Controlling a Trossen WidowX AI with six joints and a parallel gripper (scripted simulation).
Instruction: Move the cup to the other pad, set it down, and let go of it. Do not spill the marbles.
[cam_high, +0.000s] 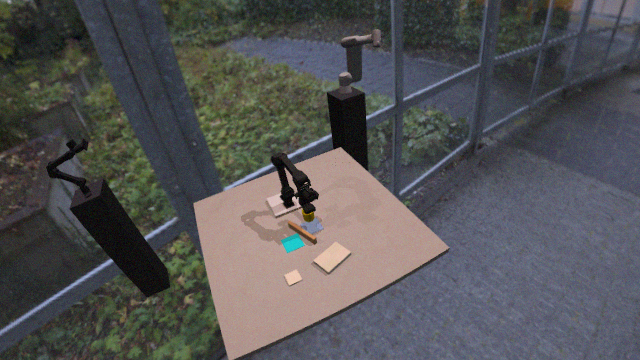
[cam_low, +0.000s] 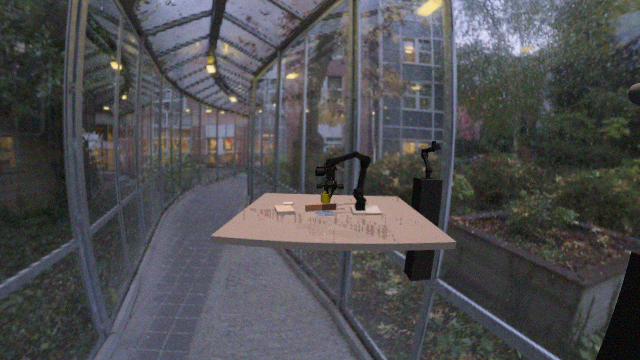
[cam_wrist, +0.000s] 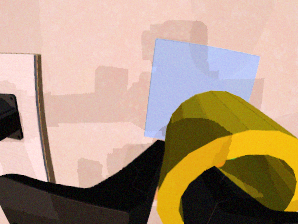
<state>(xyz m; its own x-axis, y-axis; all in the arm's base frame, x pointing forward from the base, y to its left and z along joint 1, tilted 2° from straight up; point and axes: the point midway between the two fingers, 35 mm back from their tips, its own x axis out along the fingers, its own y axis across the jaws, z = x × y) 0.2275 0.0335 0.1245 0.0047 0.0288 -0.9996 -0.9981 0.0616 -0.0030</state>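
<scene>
Now: the cyan pad 16 cm to the right of my gripper tip, 11 cm below it and 8 cm ahead of it. From my gripper tip the other things lie so: yellow cup: 2 cm ahead; wooden bar: 9 cm below, 8 cm to the right, 6 cm ahead; grey-blue pad: 11 cm below, 3 cm ahead.
</scene>
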